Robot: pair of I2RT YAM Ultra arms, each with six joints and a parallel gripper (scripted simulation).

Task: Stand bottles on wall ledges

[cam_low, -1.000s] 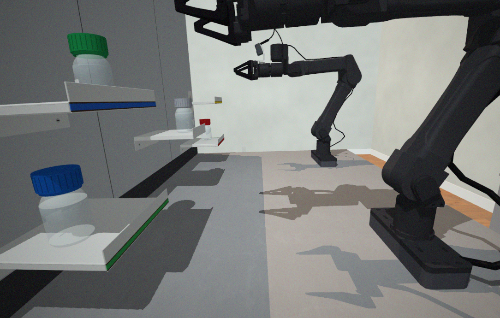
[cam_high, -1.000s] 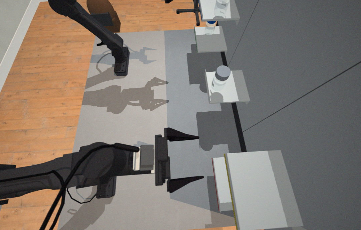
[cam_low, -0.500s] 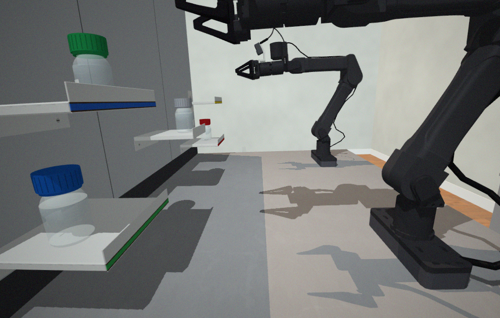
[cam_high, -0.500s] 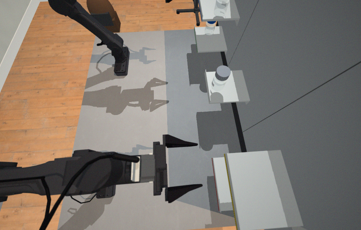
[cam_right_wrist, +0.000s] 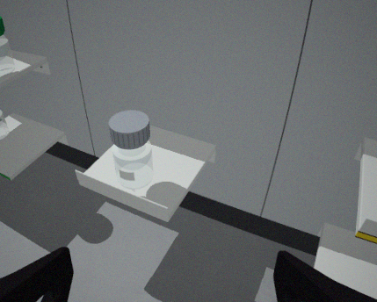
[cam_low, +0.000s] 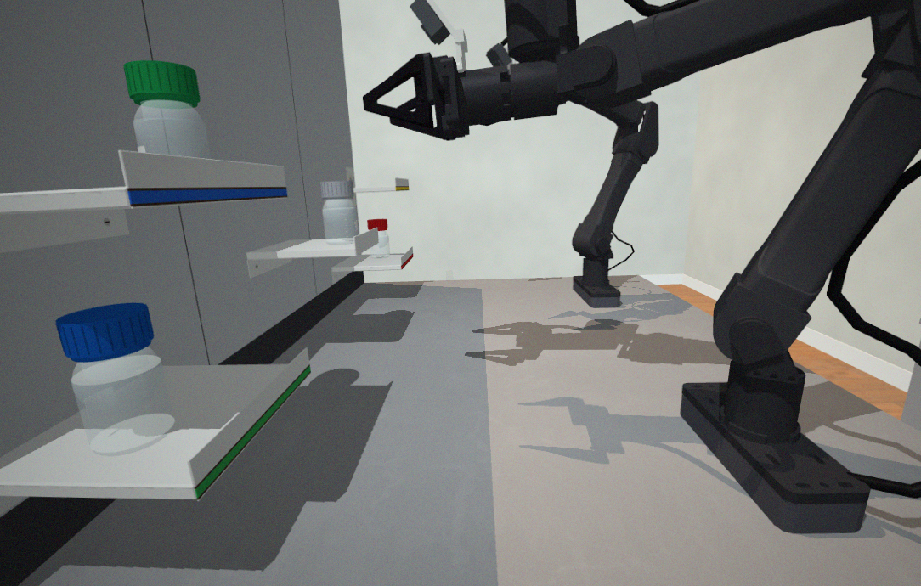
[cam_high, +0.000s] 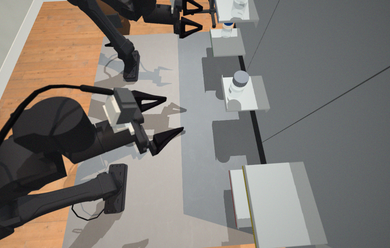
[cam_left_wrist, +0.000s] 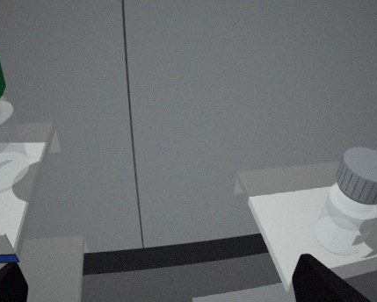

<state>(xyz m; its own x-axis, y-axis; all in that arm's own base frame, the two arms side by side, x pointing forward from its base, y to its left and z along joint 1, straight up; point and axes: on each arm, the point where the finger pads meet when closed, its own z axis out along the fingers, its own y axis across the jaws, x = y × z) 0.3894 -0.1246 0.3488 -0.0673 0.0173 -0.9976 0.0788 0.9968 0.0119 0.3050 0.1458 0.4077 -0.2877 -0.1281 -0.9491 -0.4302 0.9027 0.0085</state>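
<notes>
Right now the grey-capped bottle is 14 cm ahead of my left hand, 20 cm to the right of it and 13 cm below it. Round my left hand: green-capped bottle (17 cm ahead, 13 cm to the left, 3 cm below); then blue-capped bottle (17 cm ahead, 24 cm to the left, 23 cm below).
</notes>
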